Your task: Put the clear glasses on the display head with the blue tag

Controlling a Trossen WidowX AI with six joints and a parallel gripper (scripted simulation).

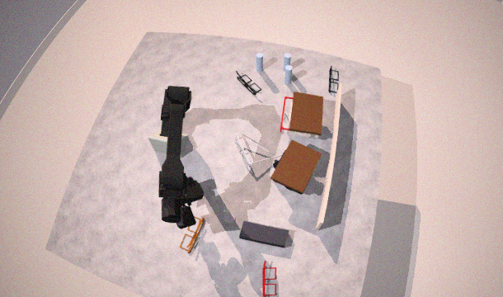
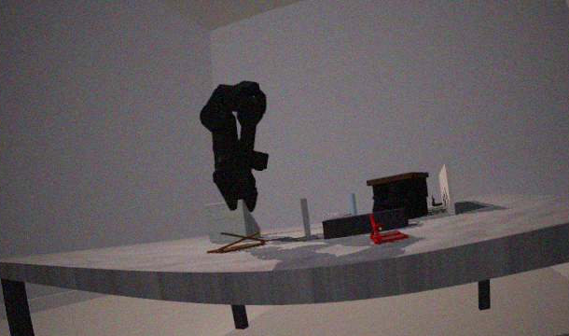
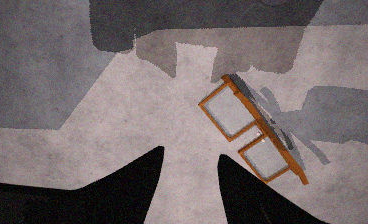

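Right now my gripper tip is 15 cm short of the post, 6 cm above it and 2 cm to the right of it. From my gripper tip the other things lie so: pale panel 49 cm ahead, 31 cm to the left, 3 cm below; black box 28 cm ahead, 6 cm below, 3 cm to the right.
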